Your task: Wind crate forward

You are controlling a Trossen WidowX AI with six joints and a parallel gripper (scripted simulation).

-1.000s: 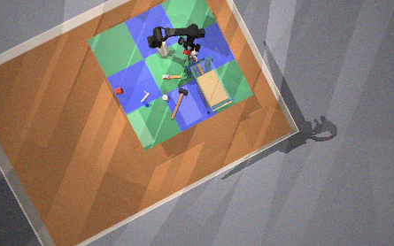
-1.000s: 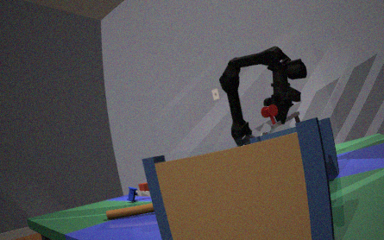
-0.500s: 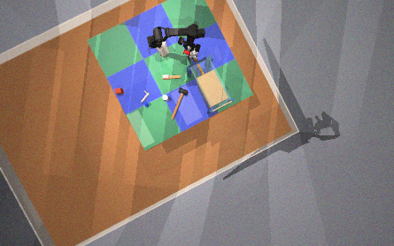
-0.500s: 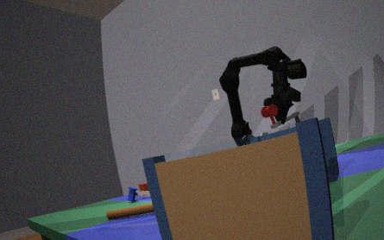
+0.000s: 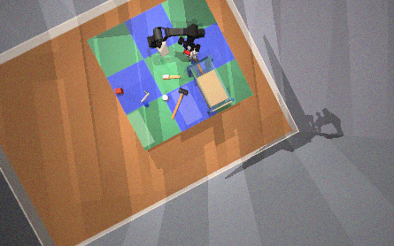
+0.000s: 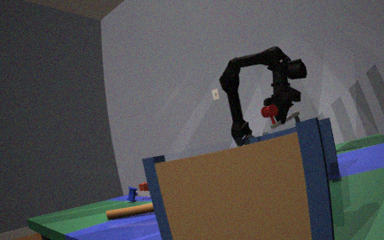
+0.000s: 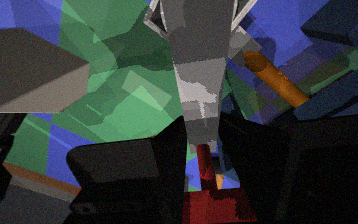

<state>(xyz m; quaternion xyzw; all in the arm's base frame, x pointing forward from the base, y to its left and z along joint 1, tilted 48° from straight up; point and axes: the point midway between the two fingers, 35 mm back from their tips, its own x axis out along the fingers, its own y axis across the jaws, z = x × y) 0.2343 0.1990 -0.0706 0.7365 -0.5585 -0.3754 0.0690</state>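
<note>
The red grip lies 40 mm above my gripper tip, 30 mm ahead of it and 20 mm to the right of it. The rest, counted from my gripper tip: blue-framed guard cubby (360 mm ahead, 110 mm below, 30 mm to the left); winch (150 mm below, 60 mm behind, 50 mm to the left); blue piece (620 mm to the right, 150 mm below, 150 mm ahead).
</note>
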